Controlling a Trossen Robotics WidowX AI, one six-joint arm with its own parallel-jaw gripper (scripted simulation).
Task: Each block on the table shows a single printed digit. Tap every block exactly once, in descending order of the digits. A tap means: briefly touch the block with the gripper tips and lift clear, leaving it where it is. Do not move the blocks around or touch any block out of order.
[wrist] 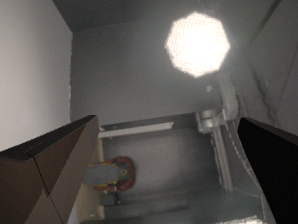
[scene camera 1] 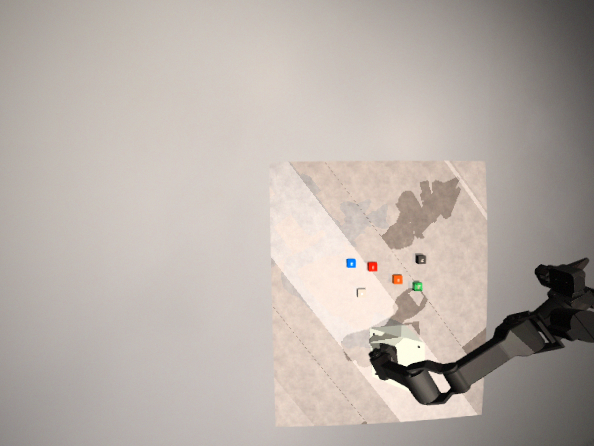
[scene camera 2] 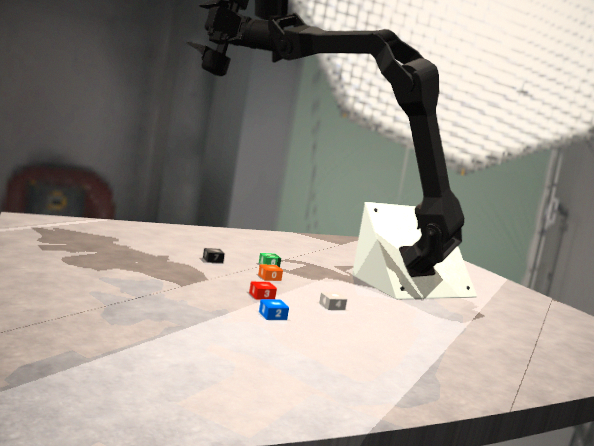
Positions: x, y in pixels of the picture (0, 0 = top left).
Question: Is my gripper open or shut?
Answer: Open.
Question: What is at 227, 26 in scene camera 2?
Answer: My gripper.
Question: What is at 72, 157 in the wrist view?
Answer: My gripper.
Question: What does my gripper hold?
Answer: Nothing.
